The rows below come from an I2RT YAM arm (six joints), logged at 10 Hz.
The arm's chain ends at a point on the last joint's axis. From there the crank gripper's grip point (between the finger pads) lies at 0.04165 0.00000 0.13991 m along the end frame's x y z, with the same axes.
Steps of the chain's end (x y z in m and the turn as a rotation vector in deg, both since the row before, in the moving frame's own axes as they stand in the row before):
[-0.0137 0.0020 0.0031 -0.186 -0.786 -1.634]
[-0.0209 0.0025 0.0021 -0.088 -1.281 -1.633]
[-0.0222 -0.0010 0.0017 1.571 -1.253 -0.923]
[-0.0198 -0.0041 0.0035 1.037 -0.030 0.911]
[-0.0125 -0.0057 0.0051 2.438 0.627 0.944]
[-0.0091 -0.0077 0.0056 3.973 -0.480 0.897]
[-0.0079 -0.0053 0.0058 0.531 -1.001 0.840]
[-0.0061 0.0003 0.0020 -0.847 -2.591 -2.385]
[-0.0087 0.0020 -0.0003 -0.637 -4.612 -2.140]
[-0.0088 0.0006 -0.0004 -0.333 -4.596 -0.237]
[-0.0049 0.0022 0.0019 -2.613 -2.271 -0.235]
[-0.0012 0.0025 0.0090 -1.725 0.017 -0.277]
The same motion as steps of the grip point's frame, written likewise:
[-0.0156 0.0013 0.0037 -0.186 -0.786 -1.634]
[-0.0241 0.0016 0.0030 -0.088 -1.281 -1.633]
[-0.0253 -0.0055 0.0025 1.571 -1.253 -0.923]
[-0.0199 -0.0060 0.0035 1.037 -0.030 0.911]
[-0.0109 -0.0109 0.0045 2.438 0.627 0.944]
[-0.0102 -0.0168 0.0056 3.973 -0.480 0.897]
[-0.0103 -0.0060 0.0065 0.531 -1.001 0.840]
[-0.0125 0.0008 0.0037 -0.847 -2.591 -2.385]
[-0.0201 0.0022 0.0026 -0.637 -4.612 -2.140]
[-0.0201 0.0013 0.0025 -0.333 -4.596 -0.237]
[-0.0105 0.0085 0.0033 -2.613 -2.271 -0.235]
[-0.0011 0.0065 0.0089 -1.725 0.017 -0.277]

